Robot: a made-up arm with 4 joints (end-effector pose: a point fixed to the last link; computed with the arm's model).
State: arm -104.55 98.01 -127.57 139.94
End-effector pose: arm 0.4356 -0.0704 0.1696 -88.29 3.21 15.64
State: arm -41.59 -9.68 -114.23 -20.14
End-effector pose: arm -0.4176 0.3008 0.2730 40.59 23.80 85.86
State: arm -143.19 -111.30 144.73 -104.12
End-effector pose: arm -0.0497 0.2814 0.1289 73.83 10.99 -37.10
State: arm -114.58 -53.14 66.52 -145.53
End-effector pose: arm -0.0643 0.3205 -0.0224 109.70 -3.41 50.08
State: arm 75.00 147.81 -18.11 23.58
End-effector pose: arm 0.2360 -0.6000 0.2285 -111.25 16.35 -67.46
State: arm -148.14 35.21 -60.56 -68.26
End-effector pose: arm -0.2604 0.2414 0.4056 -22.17 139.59 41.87
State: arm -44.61 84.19 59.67 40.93
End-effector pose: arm 0.3624 -0.1085 -0.5291 -83.35 22.41 17.65
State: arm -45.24 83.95 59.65 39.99
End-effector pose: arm 0.3579 -0.1081 -0.5306 -83.22 22.33 17.26
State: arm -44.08 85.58 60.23 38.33
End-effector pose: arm 0.3861 -0.1148 -0.5101 -85.04 19.12 15.35
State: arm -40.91 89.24 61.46 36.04
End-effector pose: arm 0.4468 -0.1262 -0.4613 -88.76 12.47 11.81
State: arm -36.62 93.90 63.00 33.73
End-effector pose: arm 0.5175 -0.1350 -0.3911 -93.13 4.14 7.49
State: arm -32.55 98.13 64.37 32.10
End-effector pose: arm 0.5739 -0.1382 -0.3210 -96.82 -3.26 3.70
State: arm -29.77 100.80 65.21 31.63
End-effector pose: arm 0.6057 -0.1385 -0.2744 -99.07 -7.60 1.50
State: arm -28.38 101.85 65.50 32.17
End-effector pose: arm 0.6179 -0.1390 -0.2561 -100.02 -8.86 0.92
